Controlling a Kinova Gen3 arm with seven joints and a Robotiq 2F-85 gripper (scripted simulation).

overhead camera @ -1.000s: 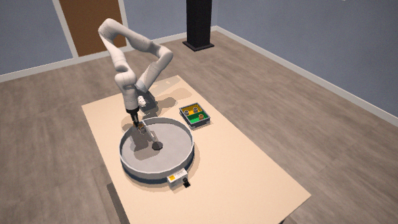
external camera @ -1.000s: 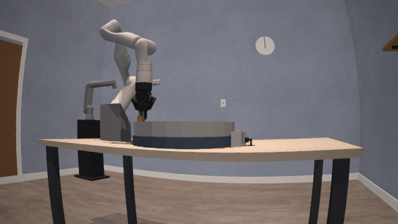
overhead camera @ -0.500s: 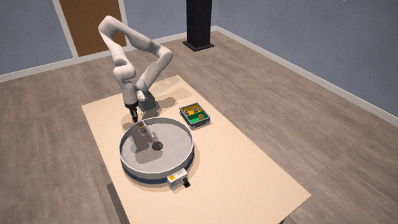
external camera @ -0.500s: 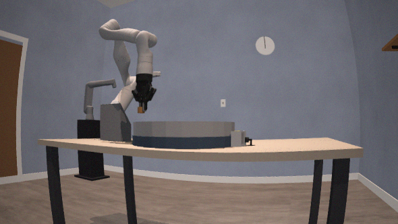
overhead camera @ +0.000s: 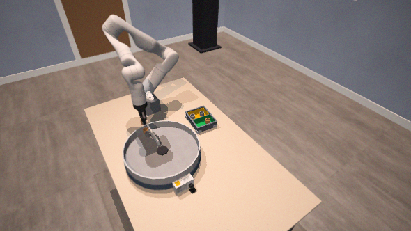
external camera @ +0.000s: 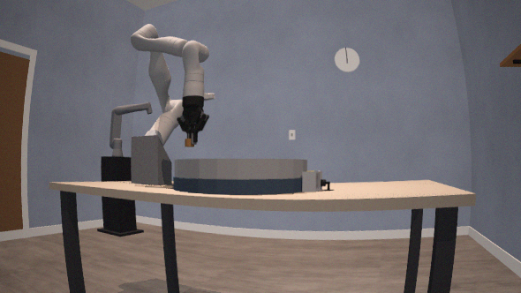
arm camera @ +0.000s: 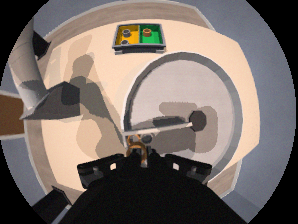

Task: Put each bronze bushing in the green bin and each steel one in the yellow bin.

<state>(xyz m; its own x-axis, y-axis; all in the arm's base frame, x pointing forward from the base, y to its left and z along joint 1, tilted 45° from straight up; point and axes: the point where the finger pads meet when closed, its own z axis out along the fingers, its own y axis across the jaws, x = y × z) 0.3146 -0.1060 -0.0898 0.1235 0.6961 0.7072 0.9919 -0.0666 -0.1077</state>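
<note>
Right now my hand is 2 cm short of the bin, 37 cm to the right of it and 14 cm above it. Also, from my hand: grey turntable: 16 cm ahead, 3 cm to the left, 11 cm below.
</note>
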